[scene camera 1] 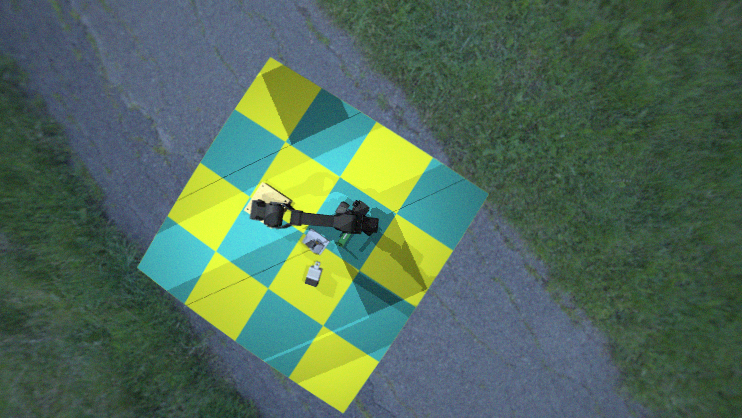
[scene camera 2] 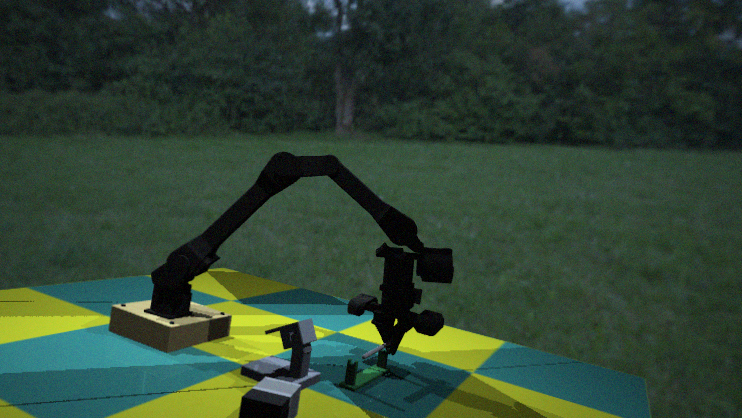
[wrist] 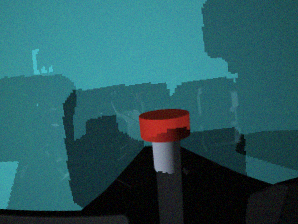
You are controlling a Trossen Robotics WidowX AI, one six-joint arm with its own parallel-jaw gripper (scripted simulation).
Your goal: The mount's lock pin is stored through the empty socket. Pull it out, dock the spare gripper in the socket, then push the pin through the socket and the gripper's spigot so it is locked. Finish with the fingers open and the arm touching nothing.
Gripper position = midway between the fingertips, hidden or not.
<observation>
The gripper point(scene camera 2: 391, 354) holds a lock pin. Further things: a mount point(scene camera 2: 298, 335).
The gripper shows as well in the wrist view point(wrist: 159, 155).
</observation>
